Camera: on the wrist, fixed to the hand. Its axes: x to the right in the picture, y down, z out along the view.
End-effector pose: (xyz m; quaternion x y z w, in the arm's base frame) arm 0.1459 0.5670 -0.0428 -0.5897 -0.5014 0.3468 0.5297
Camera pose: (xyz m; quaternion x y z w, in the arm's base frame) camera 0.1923 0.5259 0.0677 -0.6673 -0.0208 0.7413 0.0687
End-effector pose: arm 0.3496 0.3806 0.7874 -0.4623 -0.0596 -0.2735 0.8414
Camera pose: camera 0.2747 0.2818 0.8133 -0.3701 0.1105 0.4782 0.7888
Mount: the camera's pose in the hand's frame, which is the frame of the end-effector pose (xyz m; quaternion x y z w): -0.0140 -0.0997 -0.0769 0.0515 -0.1823 0.6912 0.6974
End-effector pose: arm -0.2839 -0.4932 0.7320 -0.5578 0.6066 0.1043 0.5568
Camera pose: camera -0.2512 -0.5783 0.8199 0.0780 0.7125 0.5280 0.4555
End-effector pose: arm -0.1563 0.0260 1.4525 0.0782 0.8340 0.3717 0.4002
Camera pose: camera -0.1861 -0.0938 1.4240 0.7194 0.4738 0.4786 0.1702
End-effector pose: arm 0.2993 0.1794 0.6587 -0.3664 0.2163 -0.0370 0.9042
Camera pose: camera 0.2636 0.0602 0.6824 -0.0662 0.2374 0.6548 0.7145
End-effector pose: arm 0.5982 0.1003 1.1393 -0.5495 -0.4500 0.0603 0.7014
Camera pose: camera 0.6027 -0.0017 1.2143 -0.6471 -0.0588 0.6502 0.3937
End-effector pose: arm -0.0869 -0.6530 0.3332 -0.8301 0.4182 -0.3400 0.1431
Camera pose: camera -0.0859 -0.5776 0.4350 -0.3445 0.8218 -0.0084 0.4538
